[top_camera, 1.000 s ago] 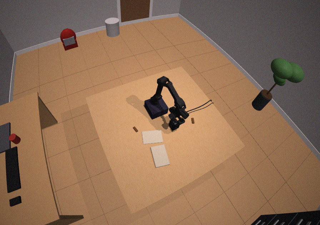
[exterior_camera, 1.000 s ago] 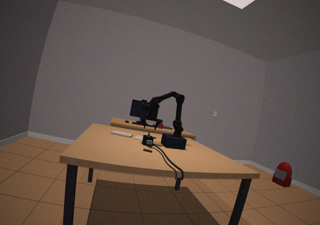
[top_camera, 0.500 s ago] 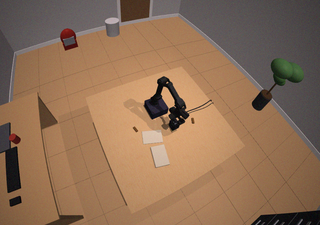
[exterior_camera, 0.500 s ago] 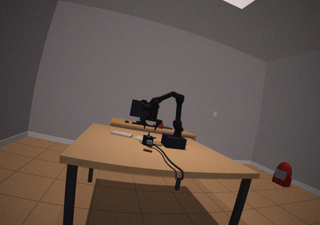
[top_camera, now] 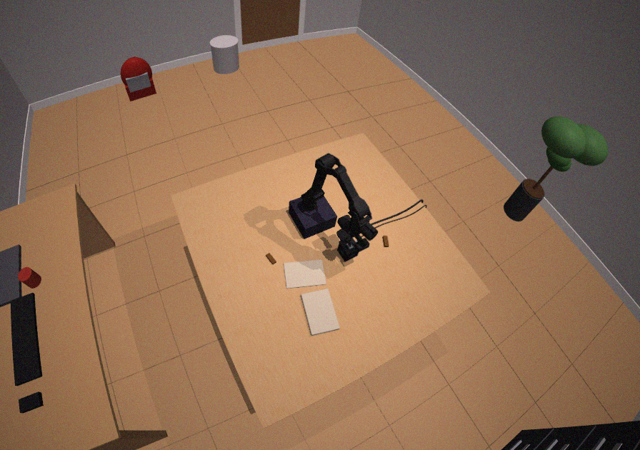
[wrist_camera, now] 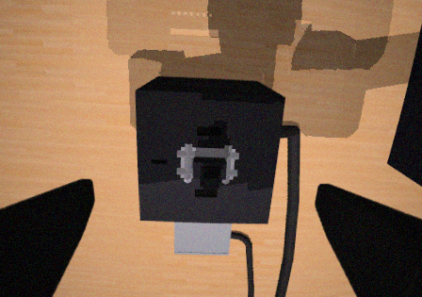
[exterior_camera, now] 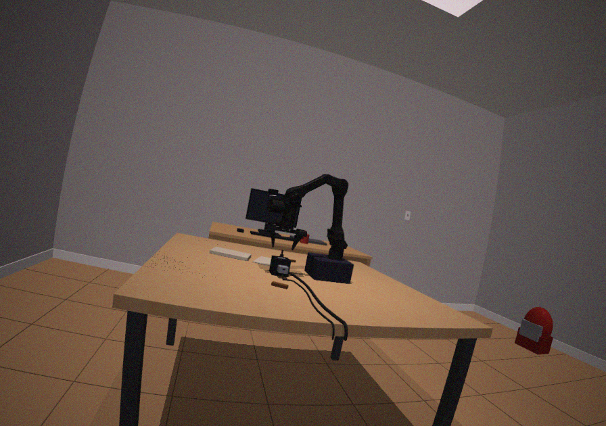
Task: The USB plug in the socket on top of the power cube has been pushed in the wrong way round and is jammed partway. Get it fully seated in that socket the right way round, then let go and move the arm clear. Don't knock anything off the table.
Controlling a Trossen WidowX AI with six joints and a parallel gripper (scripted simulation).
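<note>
Right now my gripper tip is 3 cm above the usb plug. From my gripper tip the other things lie so: grey-rimmed socket: 1 cm to the left, 5 cm below.
</note>
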